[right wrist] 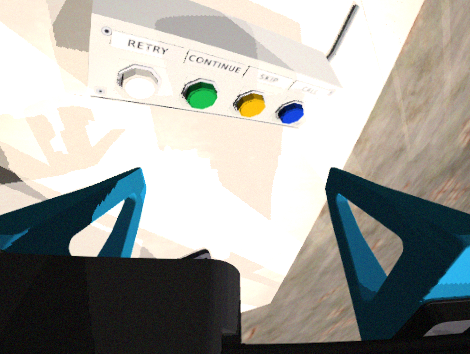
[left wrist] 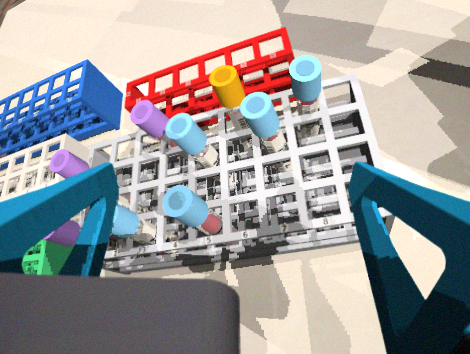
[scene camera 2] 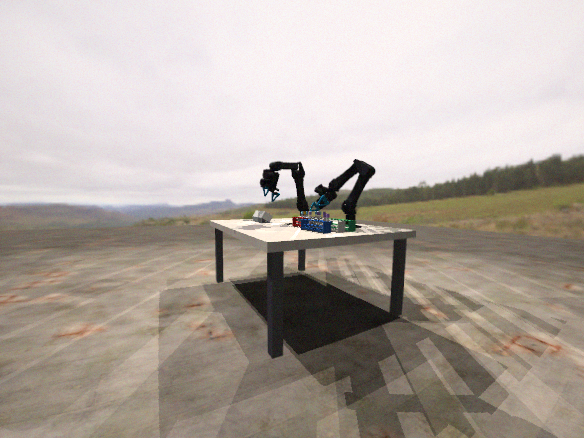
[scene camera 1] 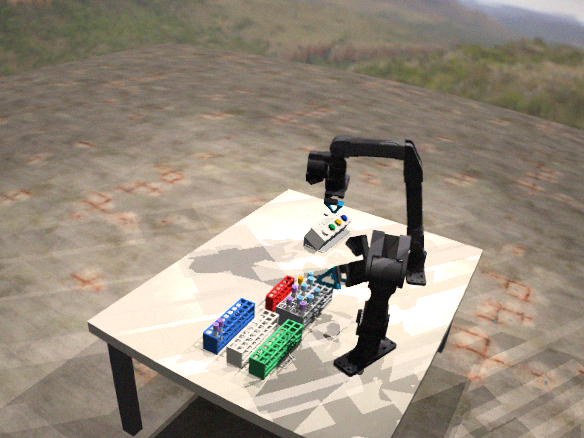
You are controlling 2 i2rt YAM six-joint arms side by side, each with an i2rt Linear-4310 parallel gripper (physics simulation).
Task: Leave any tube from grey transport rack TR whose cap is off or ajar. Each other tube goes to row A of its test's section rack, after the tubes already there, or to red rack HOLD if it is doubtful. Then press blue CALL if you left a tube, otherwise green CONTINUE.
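Frame: origin at the left arm's base, x ahead, y left, z up, level; metres.
Where they show: left gripper, fingertip midpoint: (left wrist: 233,175) (scene camera 2: 313,208) (scene camera 1: 324,279); right gripper, fingertip midpoint: (right wrist: 235,177) (scene camera 2: 268,199) (scene camera 1: 336,203); left arm's base, link origin: (scene camera 1: 365,355); right arm's base, link origin: (scene camera 1: 414,269).
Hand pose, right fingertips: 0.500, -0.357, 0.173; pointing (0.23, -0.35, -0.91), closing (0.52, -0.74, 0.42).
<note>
Things, the pixels of their top centre, and the offset from my right fingertips, as dx, dy, dz. "spot": a spot on its surface instead.
- orange-capped tube, top centre: (left wrist: 217,80) -0.204, +0.346, -0.079
- green CONTINUE, top centre: (right wrist: 204,101) +0.014, -0.012, -0.098
- blue CALL, top centre: (right wrist: 295,118) +0.042, -0.108, -0.098
- white rack, surface spot: (scene camera 1: 236,355) spot: -0.324, +0.673, -0.133
- green rack, surface spot: (scene camera 1: 258,368) spot: -0.390, +0.653, -0.140
- button box, top centre: (right wrist: 245,80) (scene camera 1: 330,218) (scene camera 2: 262,210) +0.045, -0.028, -0.089
- white RETRY, top centre: (right wrist: 140,90) +0.000, +0.036, -0.098
- yellow SKIP, top centre: (right wrist: 255,110) +0.028, -0.060, -0.098
Grey rack TR (scene camera 1: 288,318) (left wrist: 369,131) holds several leaning tubes with light-blue caps (left wrist: 260,111), purple caps (left wrist: 149,117) and one orange-capped tube (left wrist: 226,85); I cannot tell whether every cap is fully seated. Red HOLD rack (scene camera 1: 270,303) (left wrist: 289,46) behind it shows no tube. Blue rack (scene camera 1: 212,343) (left wrist: 106,100) holds two purple-capped tubes (scene camera 1: 216,326). My left gripper (scene camera 1: 321,278) (left wrist: 233,175) is open and empty, low beside TR, its left finger hiding some tubes. My right gripper (scene camera 1: 334,209) (right wrist: 235,177) is open above the button box, with green CONTINUE (right wrist: 201,95) and blue CALL (right wrist: 291,113) in view.
A white rack (scene camera 1: 236,355) and a green rack (scene camera 1: 258,368) stand beside the blue rack. The button box (scene camera 1: 314,239) also carries white RETRY (right wrist: 139,84) and yellow SKIP (right wrist: 251,105) buttons. The table edge lies close to the box in the right wrist view.
</note>
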